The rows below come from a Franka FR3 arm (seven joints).
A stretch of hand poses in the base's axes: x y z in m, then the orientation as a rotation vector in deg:
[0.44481, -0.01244, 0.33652, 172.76, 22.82, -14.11]
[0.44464, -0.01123, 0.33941, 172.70, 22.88, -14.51]
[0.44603, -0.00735, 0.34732, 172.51, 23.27, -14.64]
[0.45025, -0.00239, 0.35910, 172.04, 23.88, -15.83]
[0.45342, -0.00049, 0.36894, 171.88, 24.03, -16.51]
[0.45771, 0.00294, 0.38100, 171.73, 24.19, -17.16]
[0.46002, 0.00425, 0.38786, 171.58, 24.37, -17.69]
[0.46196, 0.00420, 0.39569, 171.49, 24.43, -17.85]
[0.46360, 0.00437, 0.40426, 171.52, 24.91, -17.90]
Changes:
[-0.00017, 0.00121, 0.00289, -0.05, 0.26, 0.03]
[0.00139, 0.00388, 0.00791, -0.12, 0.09, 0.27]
[0.00422, 0.00496, 0.01178, -0.35, 0.78, 0.42]
[0.00317, 0.00190, 0.00984, -0.13, 0.44, 0.10]
[0.00429, 0.00343, 0.01206, -0.11, 0.43, 0.10]
[0.00231, 0.00131, 0.00686, -0.11, 0.35, 0.12]
[0.00194, -0.00005, 0.00783, -0.07, 0.10, 0.05]
[0.00164, 0.00017, 0.00857, 0.13, 0.06, 0.30]

